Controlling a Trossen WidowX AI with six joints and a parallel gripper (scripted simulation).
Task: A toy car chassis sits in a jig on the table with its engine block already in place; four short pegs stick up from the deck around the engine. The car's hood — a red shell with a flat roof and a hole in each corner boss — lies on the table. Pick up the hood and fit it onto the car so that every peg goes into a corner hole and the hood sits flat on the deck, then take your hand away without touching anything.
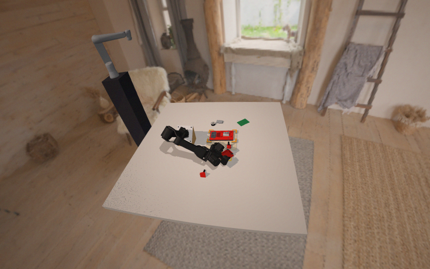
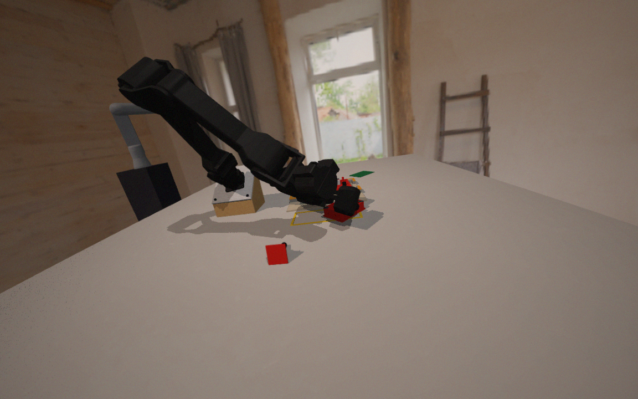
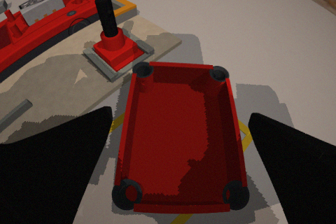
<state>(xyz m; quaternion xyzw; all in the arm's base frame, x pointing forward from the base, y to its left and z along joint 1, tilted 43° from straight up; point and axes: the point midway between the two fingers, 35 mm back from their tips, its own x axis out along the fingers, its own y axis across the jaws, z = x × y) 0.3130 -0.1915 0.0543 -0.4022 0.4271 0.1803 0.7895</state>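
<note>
Now: gripper tip 1 cm above the red hood. Also, from my gripper tip: jig 4 cm behind, 19 cm to the left, 1 cm below; then green patch 15 cm ahead, 41 cm to the left, 2 cm below.
</note>
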